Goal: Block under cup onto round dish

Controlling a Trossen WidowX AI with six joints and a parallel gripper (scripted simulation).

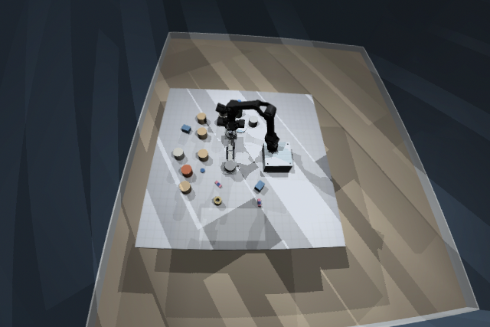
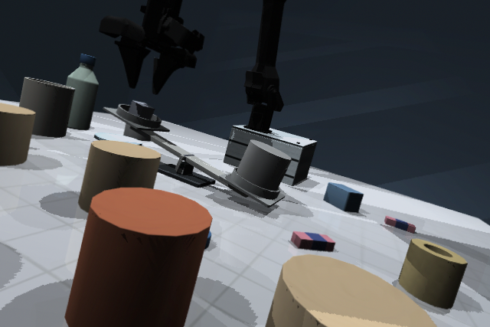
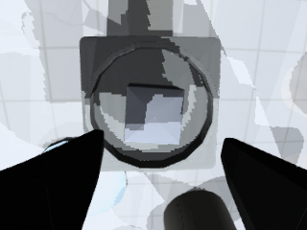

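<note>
The dark grey block lies 40 mm below my gripper tip. From my gripper tip the other things lie so: light blue round dish 120 mm below, 100 mm to the right, 90 mm behind; then small balance 120 mm to the left, 100 mm below, 20 mm ahead; then bottle 230 mm to the right, 80 mm behind, 10 mm below.
</note>
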